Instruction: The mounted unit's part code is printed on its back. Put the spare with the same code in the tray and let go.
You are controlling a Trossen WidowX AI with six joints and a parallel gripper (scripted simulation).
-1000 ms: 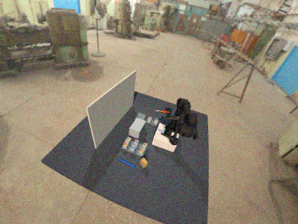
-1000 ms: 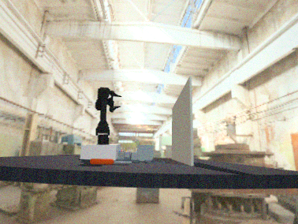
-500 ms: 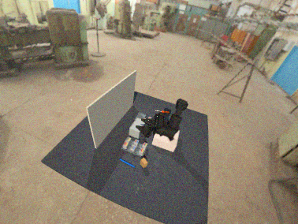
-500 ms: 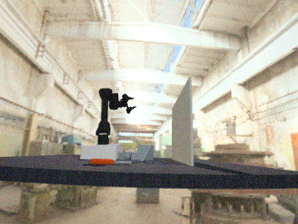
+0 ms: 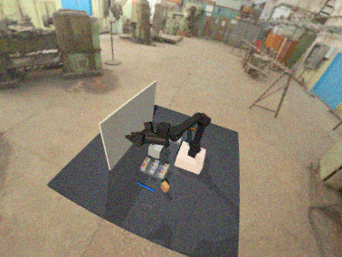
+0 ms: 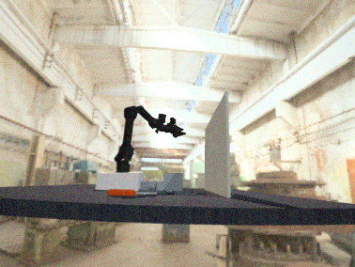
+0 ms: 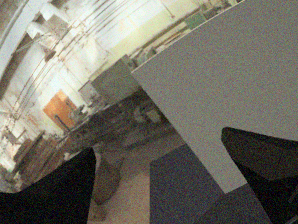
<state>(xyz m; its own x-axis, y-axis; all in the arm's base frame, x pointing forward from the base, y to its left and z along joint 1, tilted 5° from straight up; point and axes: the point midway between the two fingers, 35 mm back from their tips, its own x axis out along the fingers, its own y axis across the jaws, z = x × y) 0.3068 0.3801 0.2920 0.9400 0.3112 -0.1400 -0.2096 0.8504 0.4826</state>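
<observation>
The grey upright panel lies 190 mm ahead of my gripper tip, 300 mm to the right of it and 200 mm below it. The rest, counted from my gripper tip: mounted unit: 40 mm behind, 310 mm to the right, 370 mm below.
</observation>
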